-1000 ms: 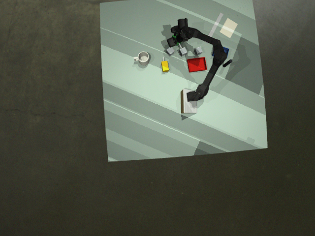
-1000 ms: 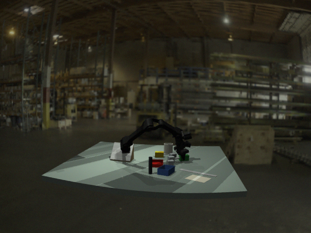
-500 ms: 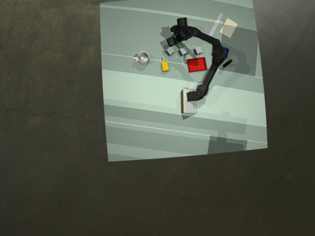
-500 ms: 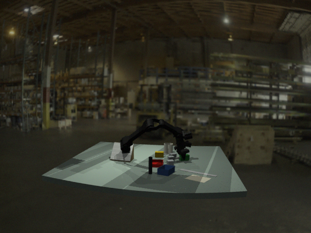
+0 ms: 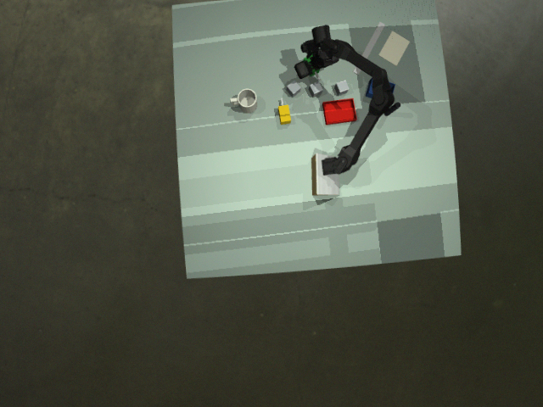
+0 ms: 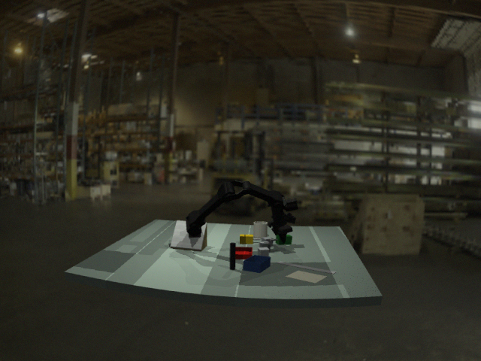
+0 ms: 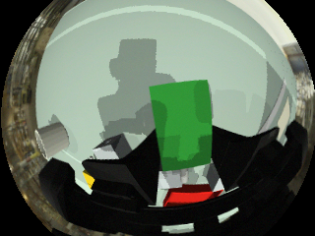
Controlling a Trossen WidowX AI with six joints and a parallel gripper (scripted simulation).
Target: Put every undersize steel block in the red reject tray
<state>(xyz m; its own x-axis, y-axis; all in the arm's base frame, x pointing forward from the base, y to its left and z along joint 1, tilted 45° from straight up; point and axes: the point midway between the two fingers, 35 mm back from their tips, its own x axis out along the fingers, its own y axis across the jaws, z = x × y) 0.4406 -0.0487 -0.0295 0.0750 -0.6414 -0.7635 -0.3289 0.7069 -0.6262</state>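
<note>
My gripper tip is now 90 mm past the steel block, 20 mm above it and 10 mm to the left of it. Also, from my gripper tip: red reject tray (200 mm behind, 100 mm to the right, 40 mm below); then yellow block (160 mm behind, 150 mm to the left, 20 mm below); then green GO gauge (20 mm behind, 10 mm to the right, 10 mm above).
</note>
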